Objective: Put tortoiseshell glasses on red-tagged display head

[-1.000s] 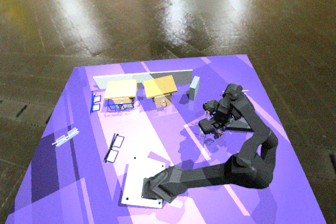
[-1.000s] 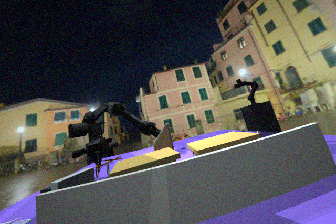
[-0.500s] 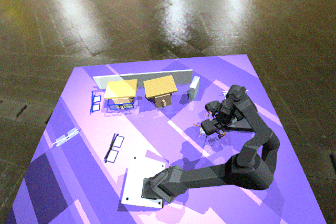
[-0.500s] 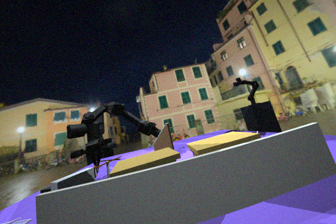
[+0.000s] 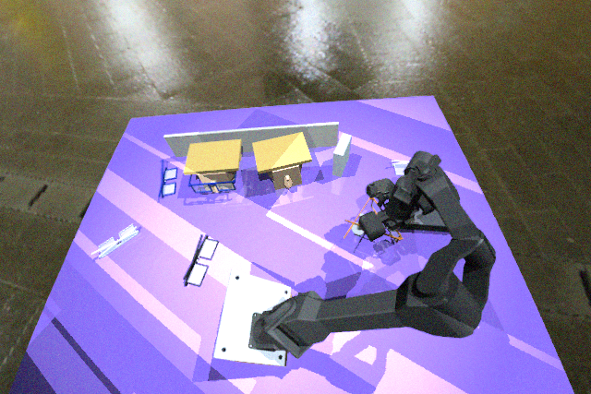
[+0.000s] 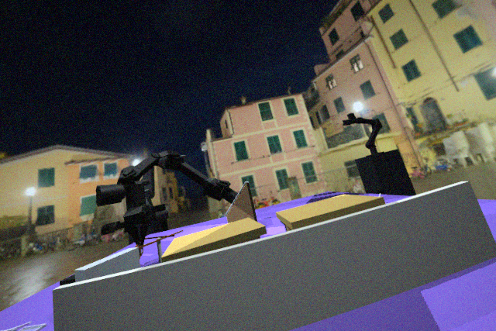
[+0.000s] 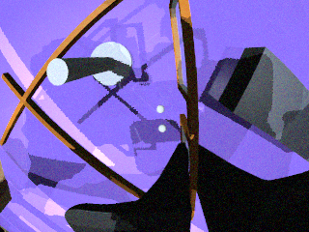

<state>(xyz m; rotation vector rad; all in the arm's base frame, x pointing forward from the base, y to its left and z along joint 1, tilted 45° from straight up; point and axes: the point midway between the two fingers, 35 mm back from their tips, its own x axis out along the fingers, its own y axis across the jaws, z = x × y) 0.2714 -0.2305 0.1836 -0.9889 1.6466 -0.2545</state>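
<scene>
The white disc lies 2 cm ahead of my gripper tip, 8 cm to the left of it and 3 cm below it. Round my gripper tip: grey wall: 32 cm ahead, 43 cm to the left; dark box: 6 cm ahead, 11 cm to the right, 4 cm below; white block: 26 cm ahead, 12 cm to the left.
</scene>
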